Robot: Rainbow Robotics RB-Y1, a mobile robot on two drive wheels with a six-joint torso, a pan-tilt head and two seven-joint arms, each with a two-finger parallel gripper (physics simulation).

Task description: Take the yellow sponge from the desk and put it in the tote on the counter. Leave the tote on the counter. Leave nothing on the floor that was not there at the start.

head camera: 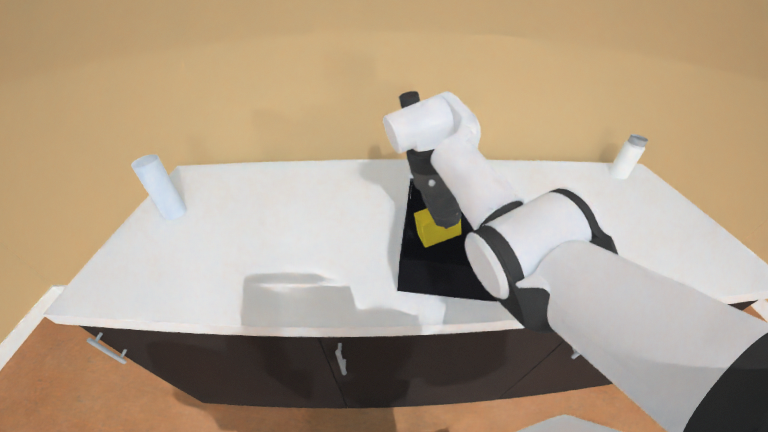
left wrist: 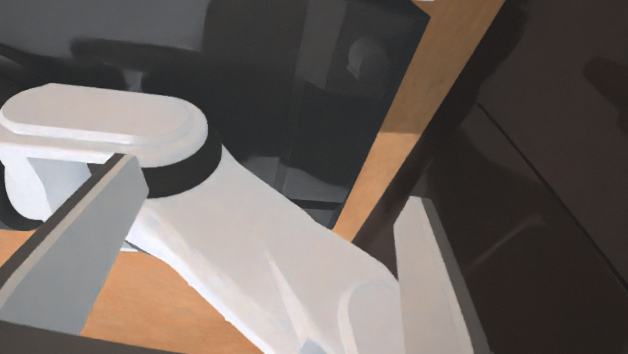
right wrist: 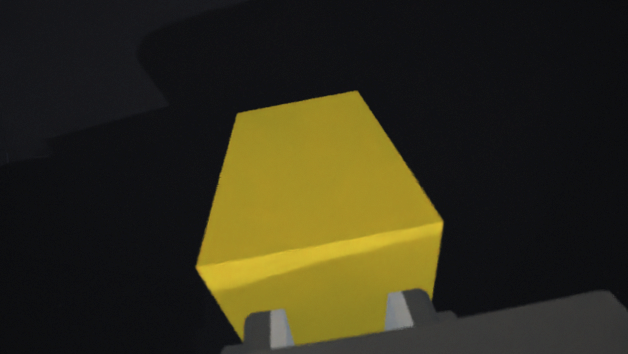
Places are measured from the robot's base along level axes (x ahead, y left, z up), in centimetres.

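Where they show: left gripper, fingertip midpoint: point(left wrist: 273, 192); right gripper, fingertip midpoint: point(head camera: 444, 226) point(right wrist: 315, 200).
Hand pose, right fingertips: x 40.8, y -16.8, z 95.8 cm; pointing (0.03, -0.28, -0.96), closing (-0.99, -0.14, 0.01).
Each offset is from my right fingertips to the top centre of the thing. Level surfaces: height alone.
The yellow sponge {dz +5.6, dx -0.3, dy +1.7 cm} point(head camera: 440, 235) point(right wrist: 320, 185) is held over or inside the black tote {dz +5.4, dx -0.7, dy -1.0 cm} point(head camera: 437, 276) point(right wrist: 530, 150); whether it touches the tote's bottom cannot be told. The tote sits on the white counter {dz -4.6 cm} point(head camera: 300, 225), and my arm hides its right part in the head view. My right gripper point(head camera: 447, 221) point(right wrist: 338, 317) points down and is shut on the sponge, with both fingertips against it in the right wrist view. My left gripper point(left wrist: 273, 192) is open and empty, low beside the dark cabinet front, and does not show in the head view. The desk does not show.
A pale blue cylinder {dz +12.4, dx +15.3, dy +72.6 cm} point(head camera: 161, 188) stands at the counter's left end. A white bottle with a grey cap {dz +10.2, dx +26.8, dy -74.1 cm} point(head camera: 628, 156) stands at the back right. Dark cabinets point(head camera: 268, 365) with handles are under the counter. My dark base point(left wrist: 250, 100) is close to the cabinet front point(left wrist: 560, 200).
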